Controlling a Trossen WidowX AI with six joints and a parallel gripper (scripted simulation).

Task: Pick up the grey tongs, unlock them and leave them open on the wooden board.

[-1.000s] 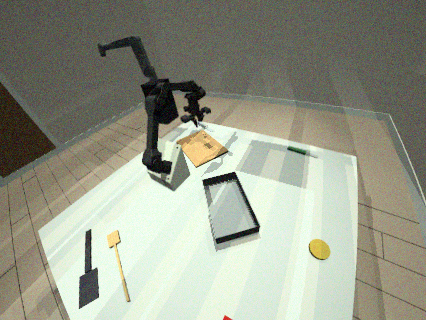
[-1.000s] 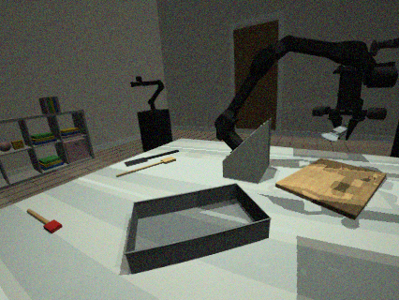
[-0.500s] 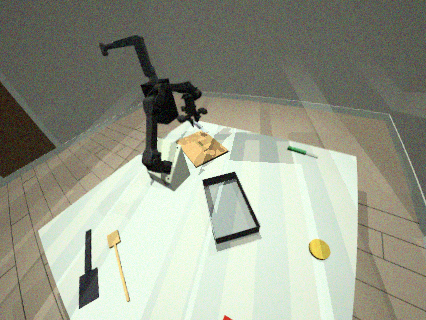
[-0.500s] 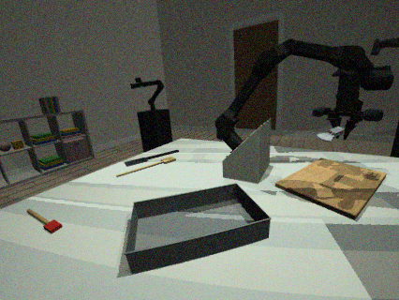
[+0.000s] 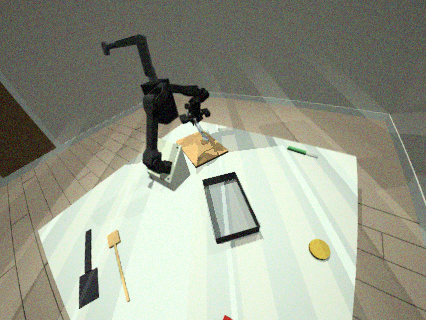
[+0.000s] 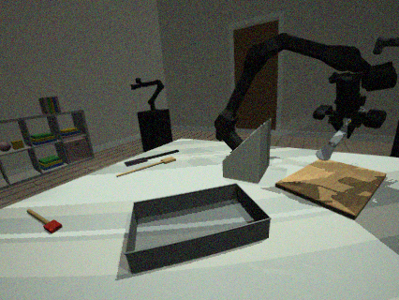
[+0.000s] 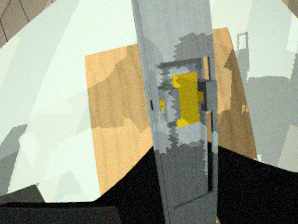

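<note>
The yellow lock piece lies 1 cm behind my gripper tip, 1 cm to the left of it and 5 cm above it. Also, from my gripper tip: black spatula (88 cm to the right, 16 cm below); then grey roasting tin (40 cm ahead, 37 cm to the right, 13 cm below); then wooden board (2 cm ahead, 2 cm to the right, 15 cm below).
</note>
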